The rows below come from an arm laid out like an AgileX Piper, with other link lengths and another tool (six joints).
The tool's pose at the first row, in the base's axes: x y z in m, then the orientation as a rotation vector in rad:
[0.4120, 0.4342, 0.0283, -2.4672, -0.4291, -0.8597]
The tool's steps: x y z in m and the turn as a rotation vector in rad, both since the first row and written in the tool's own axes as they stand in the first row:
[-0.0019, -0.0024, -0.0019, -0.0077, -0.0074, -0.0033]
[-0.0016, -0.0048, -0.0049, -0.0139, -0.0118, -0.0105]
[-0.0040, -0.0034, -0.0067, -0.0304, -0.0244, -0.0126]
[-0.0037, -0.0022, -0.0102, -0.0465, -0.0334, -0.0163]
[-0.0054, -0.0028, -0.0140, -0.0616, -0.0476, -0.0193]
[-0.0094, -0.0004, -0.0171, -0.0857, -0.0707, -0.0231]
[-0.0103, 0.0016, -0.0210, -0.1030, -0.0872, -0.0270]
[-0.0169, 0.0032, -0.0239, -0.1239, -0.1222, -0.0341]
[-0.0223, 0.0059, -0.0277, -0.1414, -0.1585, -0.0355]
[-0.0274, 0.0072, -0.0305, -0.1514, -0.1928, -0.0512]
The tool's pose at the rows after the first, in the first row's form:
[0.4086, 0.4349, 0.0292, -2.4781, -0.4334, -0.8553]
[0.4063, 0.4353, 0.0323, -2.4860, -0.4420, -0.8555]
[0.4042, 0.4329, 0.0315, -2.5077, -0.4437, -0.8479]
[0.4032, 0.4300, 0.0336, -2.5271, -0.4463, -0.8451]
[0.3998, 0.4283, 0.0353, -2.5483, -0.4501, -0.8351]
[0.3963, 0.4241, 0.0340, -2.5823, -0.4551, -0.8178]
[0.3946, 0.4202, 0.0354, -2.6066, -0.4602, -0.8058]
[0.3889, 0.4164, 0.0326, -2.6433, -0.4748, -0.7727]
[0.3842, 0.4114, 0.0308, -2.6771, -0.4835, -0.7337]
[0.3795, 0.4082, 0.0289, -2.7023, -0.5131, -0.6994]

